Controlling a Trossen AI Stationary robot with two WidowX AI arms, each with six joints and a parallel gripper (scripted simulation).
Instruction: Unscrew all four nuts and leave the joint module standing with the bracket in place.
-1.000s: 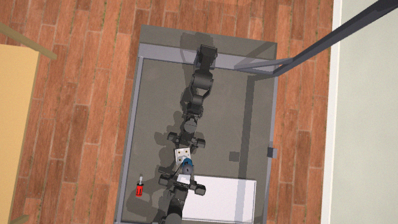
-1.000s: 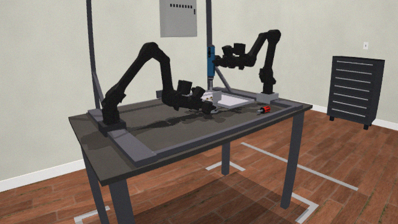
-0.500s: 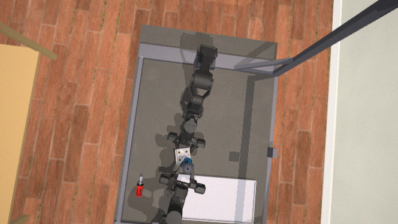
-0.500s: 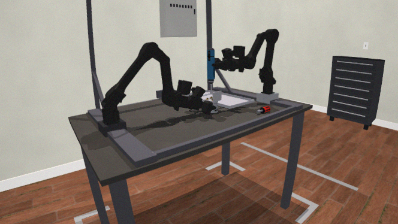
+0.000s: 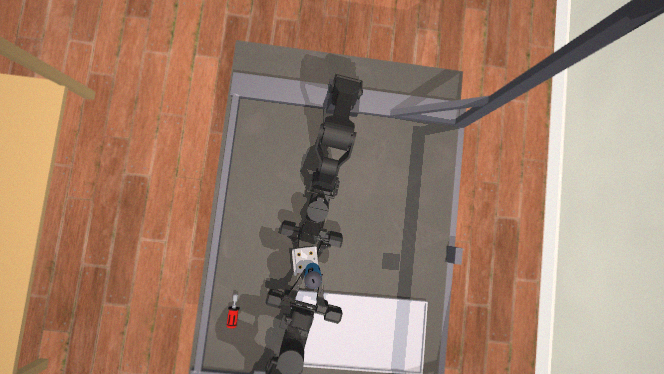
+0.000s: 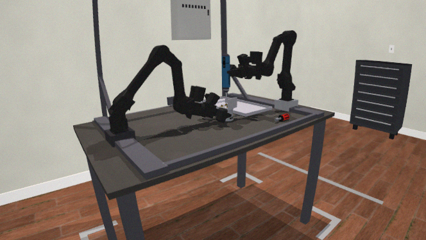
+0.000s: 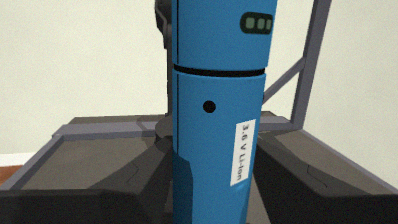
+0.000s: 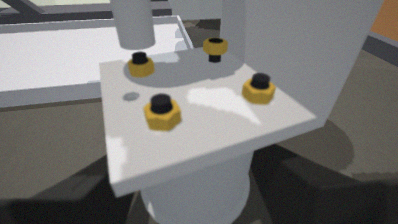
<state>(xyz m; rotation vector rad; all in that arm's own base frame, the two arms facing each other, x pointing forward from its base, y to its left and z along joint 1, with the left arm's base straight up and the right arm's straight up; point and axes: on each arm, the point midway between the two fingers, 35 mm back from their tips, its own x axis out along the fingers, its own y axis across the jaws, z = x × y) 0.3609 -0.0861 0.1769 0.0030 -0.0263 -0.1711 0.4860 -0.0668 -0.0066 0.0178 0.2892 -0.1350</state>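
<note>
Now: the joint module 3 cm to the left of my right hand. From my right hand the other things lie so: grey socket 6 cm above, 4 cm to the left, 2 cm behind; then red-handled tool 24 cm to the left, 17 cm ahead, 2 cm below; then white bracket 4 cm above, 3 cm to the left.
</note>
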